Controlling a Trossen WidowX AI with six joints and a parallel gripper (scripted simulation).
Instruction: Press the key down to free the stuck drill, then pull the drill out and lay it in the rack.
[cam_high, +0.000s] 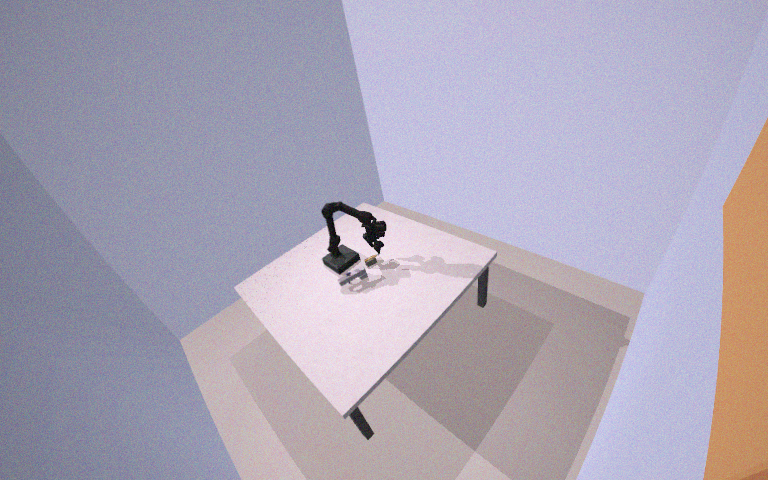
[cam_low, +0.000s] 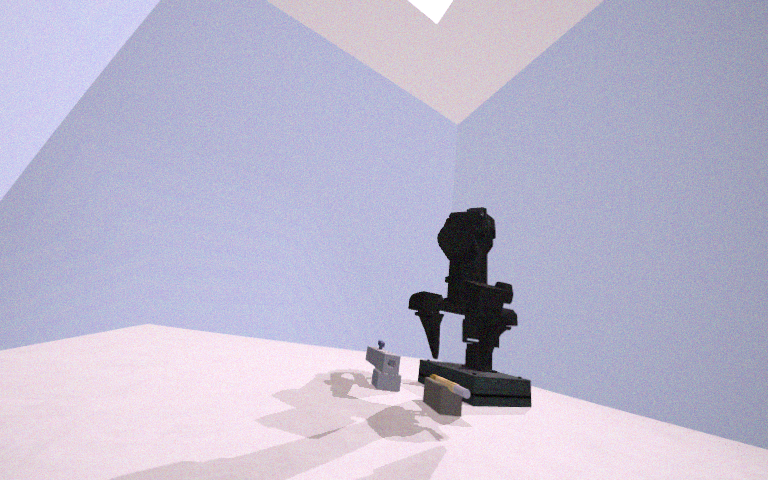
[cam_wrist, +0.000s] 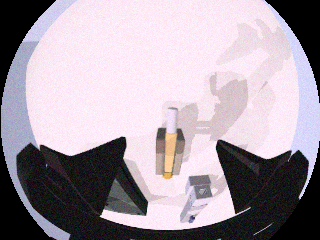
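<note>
Right now my gripper tip is 4 cm to the left of the drill, 4 cm above it and 1 cm past it. The rest, counted from my gripper tip: grey-brown notched block 6 cm below, 5 cm to the right, 1 cm behind; pale grey block 23 cm to the right, 4 cm below, 3 cm ahead.
</note>
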